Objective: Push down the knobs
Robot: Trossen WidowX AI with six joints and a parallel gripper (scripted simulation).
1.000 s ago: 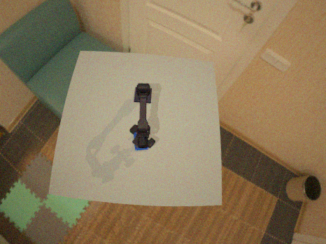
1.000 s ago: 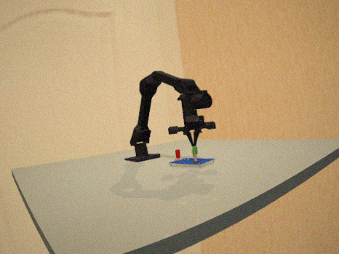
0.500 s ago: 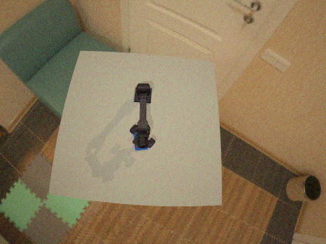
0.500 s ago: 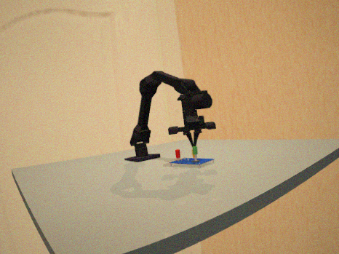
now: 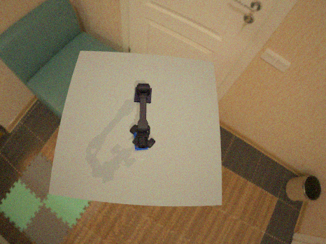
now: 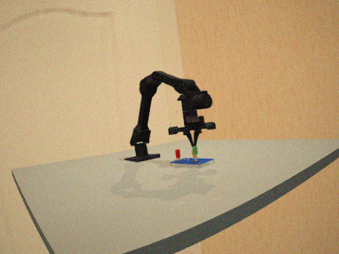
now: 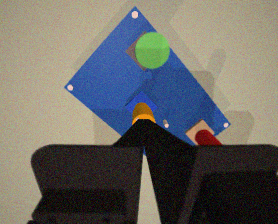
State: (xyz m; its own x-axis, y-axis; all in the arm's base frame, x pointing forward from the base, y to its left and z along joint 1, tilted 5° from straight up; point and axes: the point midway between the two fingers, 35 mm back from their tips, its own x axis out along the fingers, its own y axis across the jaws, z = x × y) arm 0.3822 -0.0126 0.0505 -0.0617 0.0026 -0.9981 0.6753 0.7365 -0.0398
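The orange knob is 10 mm below my gripper tip. Round my gripper tip: red knob 70 mm behind, 30 mm to the right, 20 mm below.
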